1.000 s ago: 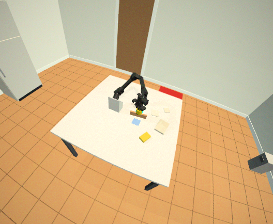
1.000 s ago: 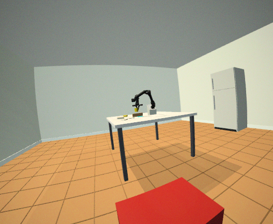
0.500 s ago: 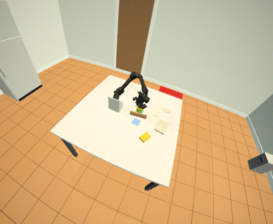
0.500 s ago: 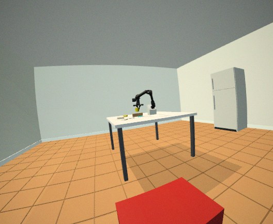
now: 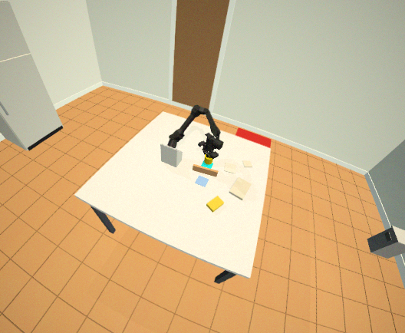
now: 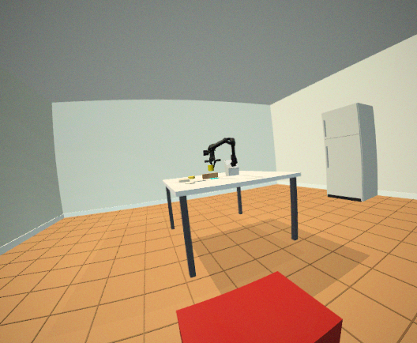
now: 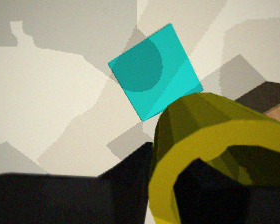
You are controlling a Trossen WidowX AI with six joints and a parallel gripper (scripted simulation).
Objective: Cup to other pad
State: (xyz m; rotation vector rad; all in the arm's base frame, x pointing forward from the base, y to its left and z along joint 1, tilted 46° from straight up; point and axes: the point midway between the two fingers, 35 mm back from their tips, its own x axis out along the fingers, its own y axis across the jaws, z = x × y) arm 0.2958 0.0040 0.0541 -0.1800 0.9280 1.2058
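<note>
Now: the cyan pad 13 cm below my gripper tip, 3 cm to the left of it and 2 cm ahead of it. Also, from my gripper tip: wooden bar 10 cm below, 6 cm to the right, 2 cm ahead; then yellow cup 2 cm to the right, 2 cm ahead; then light blue pad 15 cm to the right, 13 cm below, 3 cm ahead.
</note>
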